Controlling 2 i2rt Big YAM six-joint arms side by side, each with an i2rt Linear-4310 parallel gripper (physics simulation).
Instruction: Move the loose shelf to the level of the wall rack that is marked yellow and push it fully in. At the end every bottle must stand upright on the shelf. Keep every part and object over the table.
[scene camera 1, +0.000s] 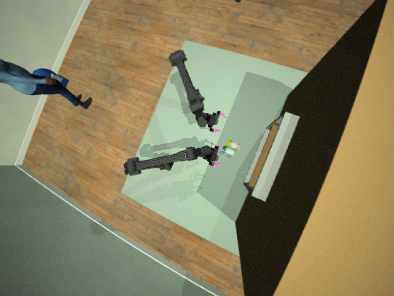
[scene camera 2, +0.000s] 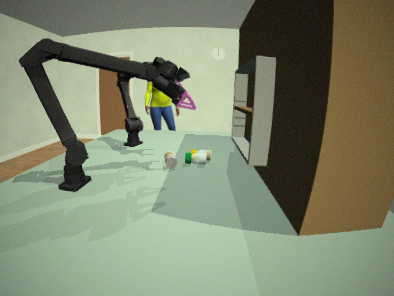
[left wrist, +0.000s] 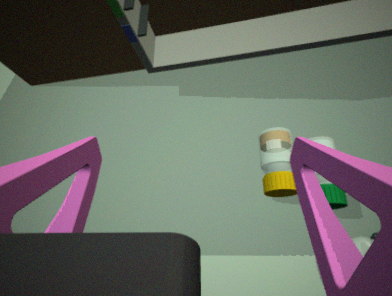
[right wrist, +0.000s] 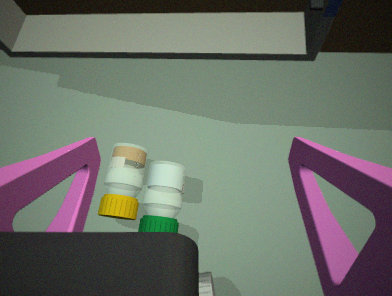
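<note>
The brown shelf (scene camera 1: 264, 155) (scene camera 2: 243, 108) lies level inside the white wall rack (scene camera 1: 276, 160) (scene camera 2: 262, 110) (left wrist: 260, 45) (right wrist: 160, 34); its marked level cannot be told. A yellow-capped bottle (scene camera 1: 230, 143) (left wrist: 276, 157) (right wrist: 125, 175) and a green-capped bottle (scene camera 2: 197, 158) (right wrist: 163, 192) lie side by side on the table. A third bottle (scene camera 2: 170, 160) (left wrist: 362, 244) (right wrist: 205, 284) lies apart from them, partly cut off in the right wrist view. My left gripper (scene camera 1: 220, 123) (left wrist: 195, 147) and right gripper (scene camera 1: 218, 156) (right wrist: 195, 140) are open and empty above the table. The left fingers are hidden in scene camera 2.
The pale green table (scene camera 1: 220, 220) (scene camera 2: 125, 250) reaches the dark wall (scene camera 1: 320, 135) (scene camera 2: 295, 100) that carries the rack. Green and blue marks show on the rack's side in the left wrist view. A person (scene camera 1: 35, 82) (scene camera 2: 161, 102) stands beyond the table.
</note>
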